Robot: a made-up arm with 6 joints.
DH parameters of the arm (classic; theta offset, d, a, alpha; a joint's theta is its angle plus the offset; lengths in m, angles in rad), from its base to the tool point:
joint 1: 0 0.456 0 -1.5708
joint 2: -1.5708 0 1.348 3.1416
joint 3: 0 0 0 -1.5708
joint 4: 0 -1.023 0 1.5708
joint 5: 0 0.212 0 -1.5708
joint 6: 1.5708 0 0 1.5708
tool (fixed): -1.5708 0 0 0
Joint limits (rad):
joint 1: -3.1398..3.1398
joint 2: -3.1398..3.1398
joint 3: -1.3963..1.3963
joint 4: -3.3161..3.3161
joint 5: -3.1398..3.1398
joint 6: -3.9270..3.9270
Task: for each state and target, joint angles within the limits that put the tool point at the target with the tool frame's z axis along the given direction. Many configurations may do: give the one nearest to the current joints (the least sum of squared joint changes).
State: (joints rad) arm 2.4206 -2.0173 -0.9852 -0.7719 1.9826 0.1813
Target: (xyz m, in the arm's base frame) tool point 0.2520 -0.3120 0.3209 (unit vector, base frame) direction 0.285 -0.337 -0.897
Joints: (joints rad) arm 1.9873 -2.5190 -1.1634 -1.0568 1.3495 0.1328
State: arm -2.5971 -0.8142 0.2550 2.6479 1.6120 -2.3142
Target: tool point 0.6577 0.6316 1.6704 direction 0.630 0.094 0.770
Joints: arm -2.2405 -1.3729 -0.3839 2.1930 1.2732 -1.9889
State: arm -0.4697 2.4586 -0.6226 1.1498 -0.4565 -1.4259
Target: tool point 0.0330 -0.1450 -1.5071 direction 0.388 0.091 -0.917
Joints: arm -0.6076 2.5662 0.1716 1.0785 -0.5715 -0.6594
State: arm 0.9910 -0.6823 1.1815 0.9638 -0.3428 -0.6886
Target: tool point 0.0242 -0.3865 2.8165 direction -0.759 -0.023 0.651
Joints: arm 1.5118 -0.1689 1.3542 1.3476 -0.7057 0.0713
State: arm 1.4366 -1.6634 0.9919 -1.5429 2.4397 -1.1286
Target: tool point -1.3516 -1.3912 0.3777 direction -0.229 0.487 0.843
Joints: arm 0.8669 -2.1455 0.4750 -2.2305 2.0897 -1.8343
